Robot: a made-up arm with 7 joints.
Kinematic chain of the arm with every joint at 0, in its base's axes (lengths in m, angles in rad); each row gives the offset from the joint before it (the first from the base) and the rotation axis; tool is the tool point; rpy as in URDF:
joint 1: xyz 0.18 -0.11 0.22 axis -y
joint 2: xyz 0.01 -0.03 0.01 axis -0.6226 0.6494 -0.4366
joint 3: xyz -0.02 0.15 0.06 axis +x
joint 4: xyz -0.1 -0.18 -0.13 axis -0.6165 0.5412 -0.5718
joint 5: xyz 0.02 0.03 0 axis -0.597 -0.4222 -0.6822
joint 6: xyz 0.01 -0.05 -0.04 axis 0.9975 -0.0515 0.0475
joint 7: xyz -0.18 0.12 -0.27 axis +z
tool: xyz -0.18 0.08 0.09 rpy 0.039 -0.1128 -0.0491
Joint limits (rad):
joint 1: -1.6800..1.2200
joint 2: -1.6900..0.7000
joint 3: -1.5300..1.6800
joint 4: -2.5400..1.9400
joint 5: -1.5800..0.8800
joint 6: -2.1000..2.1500
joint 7: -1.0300..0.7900
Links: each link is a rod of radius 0.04 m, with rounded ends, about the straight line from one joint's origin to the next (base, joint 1, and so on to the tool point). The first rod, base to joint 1, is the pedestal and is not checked.
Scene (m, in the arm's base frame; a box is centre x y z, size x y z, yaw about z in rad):
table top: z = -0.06
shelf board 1: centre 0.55 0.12 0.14 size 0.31 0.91 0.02 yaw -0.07
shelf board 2: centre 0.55 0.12 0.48 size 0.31 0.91 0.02 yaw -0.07
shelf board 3: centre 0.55 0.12 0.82 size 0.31 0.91 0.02 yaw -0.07
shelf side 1: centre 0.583 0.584 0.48 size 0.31 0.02 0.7 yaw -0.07
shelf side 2: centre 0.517 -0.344 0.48 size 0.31 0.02 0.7 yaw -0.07
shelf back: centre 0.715 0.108 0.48 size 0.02 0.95 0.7 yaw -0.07
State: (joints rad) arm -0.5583 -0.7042 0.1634 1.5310 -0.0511 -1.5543 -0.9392
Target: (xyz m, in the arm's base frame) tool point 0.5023 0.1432 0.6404
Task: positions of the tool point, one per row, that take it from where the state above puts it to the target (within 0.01 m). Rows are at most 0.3 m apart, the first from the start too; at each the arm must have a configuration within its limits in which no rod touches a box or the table.
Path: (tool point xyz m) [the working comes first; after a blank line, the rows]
Joints at the target: -1.6800 -0.8727 1.6800 0.3040 0.4775 0.3252 -1.0300
Straight joint move there: clear.

1: -0.3970 -0.1208 0.1840
2: -0.4038 0.0514 0.2207
3: -0.3388 0.2313 0.3372
4: -0.1791 0.3580 0.4934
5: 0.0574 0.3868 0.6250
6: 0.3105 0.3060 0.6783
7: 0.5023 0.1432 0.6404

